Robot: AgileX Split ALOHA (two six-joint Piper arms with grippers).
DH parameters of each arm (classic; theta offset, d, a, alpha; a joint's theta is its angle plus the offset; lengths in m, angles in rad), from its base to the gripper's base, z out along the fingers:
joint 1: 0 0.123 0 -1.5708
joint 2: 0.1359 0 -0.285 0
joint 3: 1.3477 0 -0.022 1.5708
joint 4: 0 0.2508 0 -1.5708
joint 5: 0 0 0.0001 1.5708
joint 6: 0 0.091 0 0
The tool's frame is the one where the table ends.
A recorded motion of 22 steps. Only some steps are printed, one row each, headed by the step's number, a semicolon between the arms.
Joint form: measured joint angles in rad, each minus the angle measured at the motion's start. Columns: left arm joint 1, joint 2, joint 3, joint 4, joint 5, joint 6; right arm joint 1, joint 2, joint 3, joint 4, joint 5, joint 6.
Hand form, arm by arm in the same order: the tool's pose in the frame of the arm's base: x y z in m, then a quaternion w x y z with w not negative. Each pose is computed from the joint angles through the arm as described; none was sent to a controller.
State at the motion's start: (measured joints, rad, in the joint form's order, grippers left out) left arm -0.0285 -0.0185 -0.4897 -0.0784 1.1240 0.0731; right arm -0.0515 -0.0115 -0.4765 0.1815 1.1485 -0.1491
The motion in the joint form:
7: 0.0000 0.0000 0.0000 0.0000 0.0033 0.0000; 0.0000 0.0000 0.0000 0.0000 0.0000 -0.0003
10: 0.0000 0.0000 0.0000 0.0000 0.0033 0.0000; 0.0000 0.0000 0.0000 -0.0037 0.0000 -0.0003
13: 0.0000 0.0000 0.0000 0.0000 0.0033 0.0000; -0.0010 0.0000 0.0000 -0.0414 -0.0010 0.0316
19: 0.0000 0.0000 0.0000 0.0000 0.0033 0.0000; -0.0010 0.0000 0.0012 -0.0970 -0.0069 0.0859
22: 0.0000 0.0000 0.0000 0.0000 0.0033 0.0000; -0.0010 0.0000 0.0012 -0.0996 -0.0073 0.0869
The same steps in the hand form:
7: -0.0097 -0.0062 0.2692 0.49677 0.04702 0.86616 -0.02801; -0.0079 0.0154 0.2650 0.48302 -0.04971 0.87318 0.04213
10: -0.0097 -0.0062 0.2692 0.49677 0.04702 0.86616 -0.02801; -0.0079 0.0151 0.2649 0.48291 -0.04957 0.87334 0.04030
13: -0.0097 -0.0062 0.2692 0.49677 0.04702 0.86616 -0.02801; -0.0077 0.0120 0.2646 0.48179 -0.03377 0.87516 0.02899
19: -0.0097 -0.0062 0.2692 0.49677 0.04702 0.86616 -0.02801; -0.0072 0.0074 0.2643 0.48203 -0.00774 0.87600 0.01428
22: -0.0097 -0.0062 0.2692 0.49677 0.04702 0.86616 -0.02801; -0.0072 0.0072 0.2643 0.48215 -0.00720 0.87596 0.01321

